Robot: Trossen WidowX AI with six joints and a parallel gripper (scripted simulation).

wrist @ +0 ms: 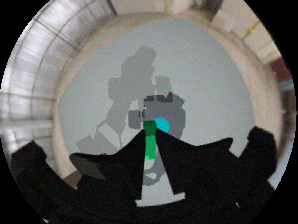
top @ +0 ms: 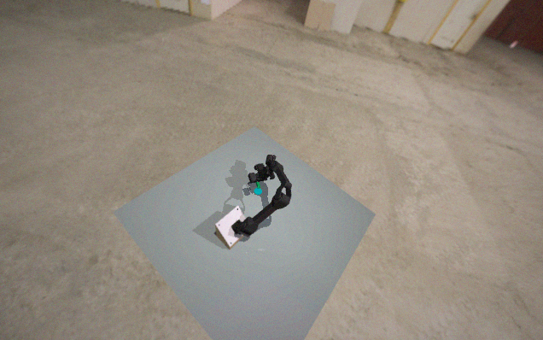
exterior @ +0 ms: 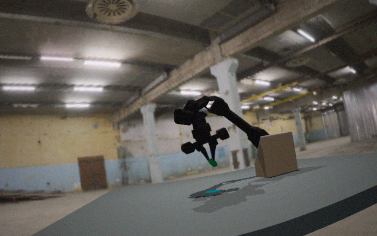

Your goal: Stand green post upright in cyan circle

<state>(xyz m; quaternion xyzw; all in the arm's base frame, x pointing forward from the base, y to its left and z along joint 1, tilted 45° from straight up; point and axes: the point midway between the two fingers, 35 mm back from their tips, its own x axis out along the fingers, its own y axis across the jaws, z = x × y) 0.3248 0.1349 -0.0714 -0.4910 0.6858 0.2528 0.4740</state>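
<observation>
The cyan circle lies 1 cm ahead of my gripper tip, 2 cm to the right of it and 12 cm below it. Also, from my gripper tip: green post (1 cm behind, 2 cm to the right, 1 cm below).
</observation>
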